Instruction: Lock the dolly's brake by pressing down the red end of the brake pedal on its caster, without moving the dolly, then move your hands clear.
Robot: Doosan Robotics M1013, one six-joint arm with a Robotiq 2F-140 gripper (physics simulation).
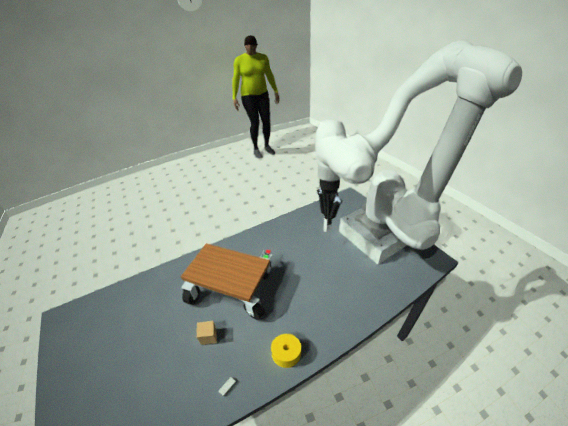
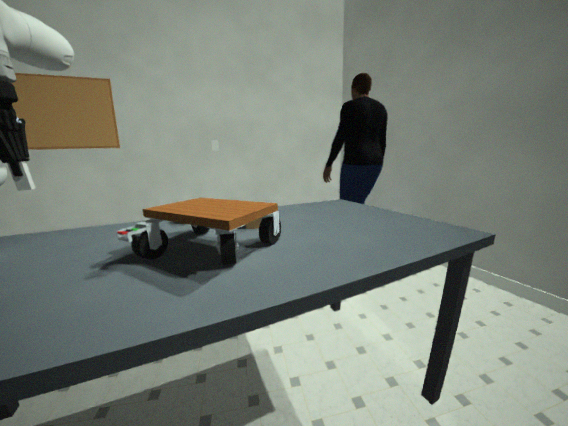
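Observation:
A dolly with a brown wooden deck stands on black-wheeled casters on the table. A brake pedal with a red end and a green part sticks out from the caster at the deck's corner nearest the robot base. How far the pedal is tilted is too small to tell. My gripper is shut with nothing between its fingers. It points down and hangs above the table, apart from the pedal, between the dolly and the robot base.
The robot base stands at the table's far right end. A tan cube, a yellow ring-shaped spool and a small white block lie in front of the dolly. A person in yellow and one in black stand beyond the table.

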